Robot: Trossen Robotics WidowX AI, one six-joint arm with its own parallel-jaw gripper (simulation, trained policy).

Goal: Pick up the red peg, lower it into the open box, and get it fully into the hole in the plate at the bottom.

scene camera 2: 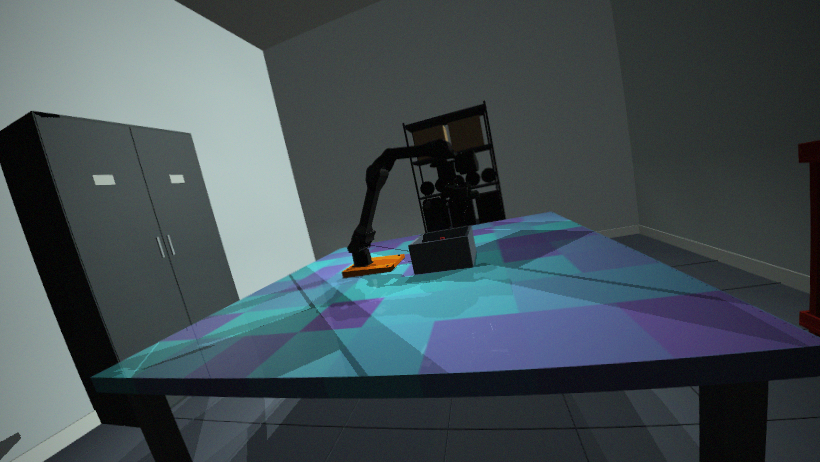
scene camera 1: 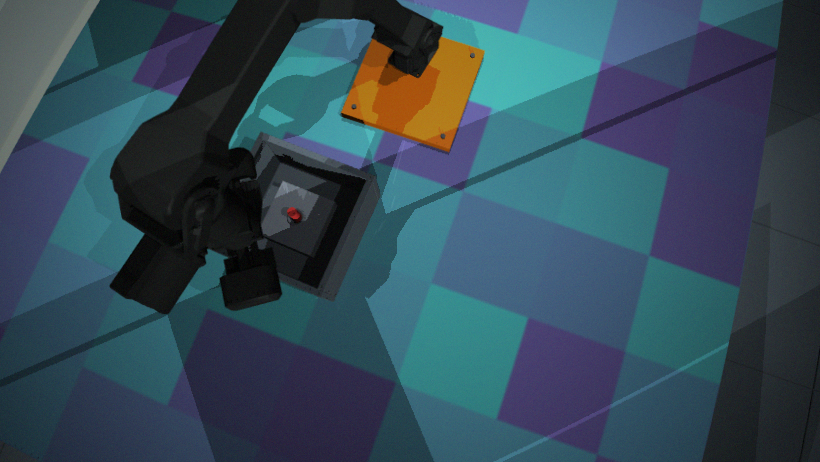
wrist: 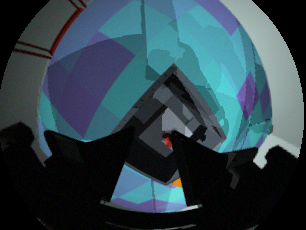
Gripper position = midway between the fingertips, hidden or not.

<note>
I see my gripper (scene camera 1: 260,239), a box (scene camera 1: 355,192) and a grey plate (scene camera 1: 307,237).
The box also shows in scene camera 2 (scene camera 2: 457,250) and in the wrist view (wrist: 173,89). The grey plate is seen too in the wrist view (wrist: 164,120). My gripper shows as well in the wrist view (wrist: 153,131). Scene camera 2 does not show the grey plate, which is hidden by the box.
</note>
